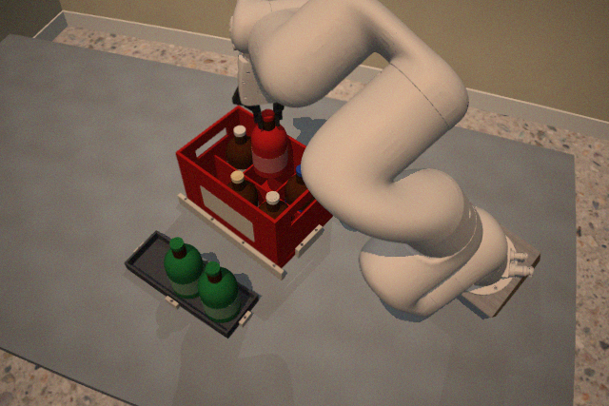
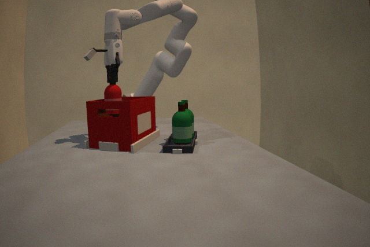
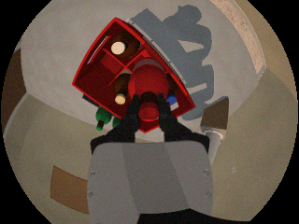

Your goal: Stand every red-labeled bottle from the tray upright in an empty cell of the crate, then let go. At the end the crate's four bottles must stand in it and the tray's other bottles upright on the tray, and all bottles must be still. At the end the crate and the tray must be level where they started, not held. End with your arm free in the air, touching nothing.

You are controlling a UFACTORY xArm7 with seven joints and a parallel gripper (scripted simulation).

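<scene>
The red-labeled bottle lies 70 mm below my hand. From my hand the other things lie so: tray (80 mm ahead, 270 mm to the left, 250 mm below); crate (20 mm ahead, 40 mm to the left, 180 mm below).
</scene>
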